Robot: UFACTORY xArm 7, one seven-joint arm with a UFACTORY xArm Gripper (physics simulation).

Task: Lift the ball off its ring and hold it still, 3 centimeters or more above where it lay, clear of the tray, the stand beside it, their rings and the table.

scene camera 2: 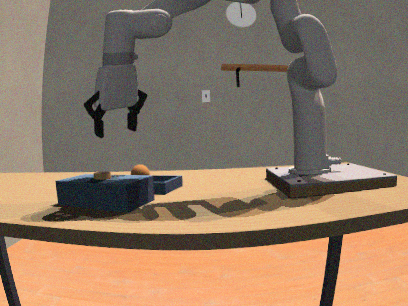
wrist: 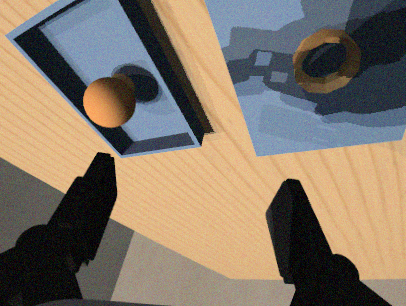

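Where they show: gripper, fingertip midpoint: point(scene camera 2: 115, 133) point(wrist: 198, 186); arm's base, link origin: point(scene camera 2: 310, 171).
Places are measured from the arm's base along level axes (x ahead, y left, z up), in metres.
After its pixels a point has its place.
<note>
The orange ball point(scene camera 2: 140, 170) @(z 0.022, x 0.438, y 0.091 m) point(wrist: 109, 102) @(z 0.026, x 0.439, y 0.088 m) sits on its ring in the blue tray point(scene camera 2: 173, 185) @(z -0.017, x 0.353, y 0.085 m) point(wrist: 161, 151) @(z -0.001, x 0.540, y 0.072 m); in the wrist view a small part of that ring point(wrist: 124, 79) @(z -0.019, x 0.440, y 0.083 m) shows behind the ball. The blue block-shaped stand point(scene camera 2: 100, 194) @(z 0.003, x 0.432, y 0.336 m) point(wrist: 290, 135) @(z 0.025, x 0.528, y 0.236 m) is beside the tray, with a tan ring point(scene camera 2: 102, 175) @(z 0.034, x 0.450, y 0.285 m) point(wrist: 298, 70) @(z 0.035, x 0.458, y 0.252 m) on its top; no ball is on that ring. My gripper point(scene camera 2: 116, 131) @(z 0.119, x 0.456, y 0.193 m) point(wrist: 198, 186) @(z 0.119, x 0.456, y 0.193 m) is wide open and empty, high above the stand and tray. The tray's near part is hidden behind the stand in the scene view.
The tray and stand are on the wooden table point(scene camera 2: 225, 220) @(z -0.029, x 0.186, y 0.369 m) point(wrist: 220, 200) @(z -0.029, x 0.727, y 0.079 m), with a narrow gap between them. The arm's base plate point(scene camera 2: 345, 182) @(z -0.007, x -0.069, y 0.171 m) is at the right of the scene view. Shadows of the arm fall across the stand and the table.
</note>
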